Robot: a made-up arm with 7 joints. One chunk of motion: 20 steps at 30 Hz.
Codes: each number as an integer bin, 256 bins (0 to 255) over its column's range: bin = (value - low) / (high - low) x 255, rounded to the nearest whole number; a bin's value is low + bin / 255 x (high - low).
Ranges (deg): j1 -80.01..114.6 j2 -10..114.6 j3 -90.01..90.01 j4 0..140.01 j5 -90.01..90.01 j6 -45.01..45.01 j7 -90.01..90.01
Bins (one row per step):
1: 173 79 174 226 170 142 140
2: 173 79 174 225 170 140 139
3: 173 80 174 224 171 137 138
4: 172 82 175 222 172 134 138
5: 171 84 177 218 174 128 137
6: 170 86 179 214 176 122 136
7: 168 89 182 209 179 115 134
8: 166 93 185 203 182 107 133
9: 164 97 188 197 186 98 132
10: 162 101 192 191 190 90 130
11: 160 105 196 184 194 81 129
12: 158 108 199 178 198 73 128
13: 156 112 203 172 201 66 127
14: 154 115 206 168 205 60 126
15: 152 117 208 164 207 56 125
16: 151 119 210 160 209 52 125
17: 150 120 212 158 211 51 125
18: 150 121 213 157 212 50 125
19: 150 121 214 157 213 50 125
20: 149 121 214 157 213 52 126
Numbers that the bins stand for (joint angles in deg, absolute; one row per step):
1: 52.02 28.60 32.83 124.09 30.00 5.12 8.82
2: 52.02 28.60 32.83 123.54 30.00 4.41 8.12
3: 52.02 29.09 32.83 122.99 30.71 3.35 7.41
4: 51.26 30.07 33.53 121.89 31.42 2.29 7.41
5: 50.49 31.04 34.95 119.69 32.83 0.18 6.71
6: 49.73 32.02 36.36 117.50 34.24 -1.94 6.00
7: 48.20 33.49 38.47 114.75 36.36 -4.41 4.59
8: 46.68 35.44 40.59 111.46 38.47 -7.24 3.88
9: 45.15 37.40 42.71 108.16 41.30 -10.41 3.18
10: 43.62 39.35 45.53 104.87 44.12 -13.24 1.76
11: 42.10 41.31 48.36 101.03 46.95 -16.42 1.06
12: 40.57 42.77 50.48 97.73 49.77 -19.24 0.35
13: 39.05 44.73 53.30 94.44 51.89 -21.71 -0.35
14: 37.52 46.19 55.42 92.24 54.71 -23.83 -1.06
15: 35.99 47.17 56.83 90.05 56.12 -25.24 -1.76
16: 35.23 48.15 58.24 87.85 57.54 -26.65 -1.76
17: 34.47 48.64 59.65 86.75 58.95 -27.01 -1.76
18: 34.47 49.12 60.36 86.20 59.65 -27.36 -1.76
19: 34.47 49.12 61.07 86.20 60.36 -27.36 -1.76
20: 33.70 49.12 61.07 86.20 60.36 -26.65 -1.06

